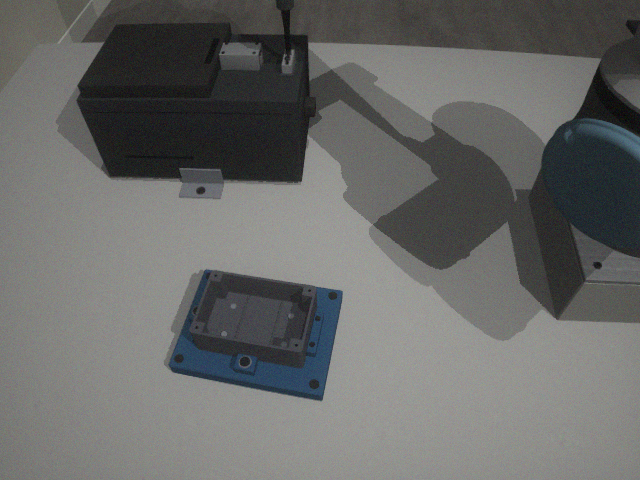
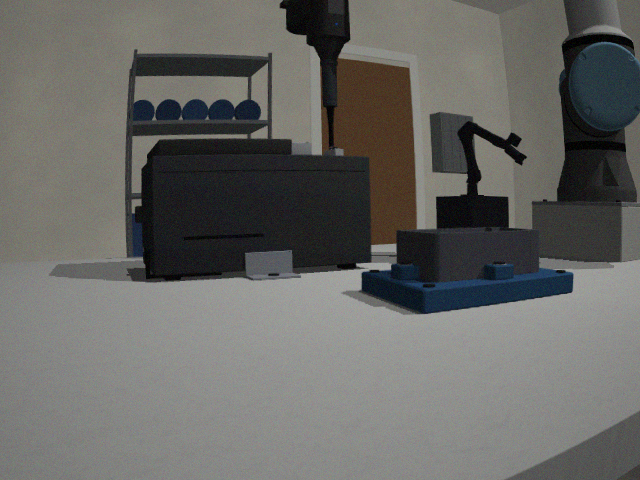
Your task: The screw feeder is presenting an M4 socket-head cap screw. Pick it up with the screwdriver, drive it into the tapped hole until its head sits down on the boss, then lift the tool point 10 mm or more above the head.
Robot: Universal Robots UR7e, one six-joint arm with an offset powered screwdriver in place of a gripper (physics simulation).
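Note:
My screwdriver (image 1: 287, 51) (image 2: 331, 146) points straight down, its thin bit tip at the small white outlet block (image 1: 287, 68) (image 2: 338, 152) on top of the dark screw feeder (image 1: 206, 139) (image 2: 258, 206). The M4 screw is too small and dark to make out at the tip, so I cannot tell whether the bit holds it. A grey open-topped housing (image 1: 222, 347) (image 2: 480, 253) sits on a blue fixture plate (image 1: 279, 384) (image 2: 465, 300), well away from the tip. Its corners have small dark holes; which one is the tapped hole, I cannot tell.
A larger white block (image 1: 240, 57) (image 2: 301, 148) stands beside the outlet on the feeder. A metal bracket (image 1: 201, 189) (image 2: 268, 263) is at the feeder's foot. The arm's base block (image 1: 610, 302) (image 2: 576, 232) stands at the right. A small black arm (image 2: 471, 155) is in the background.

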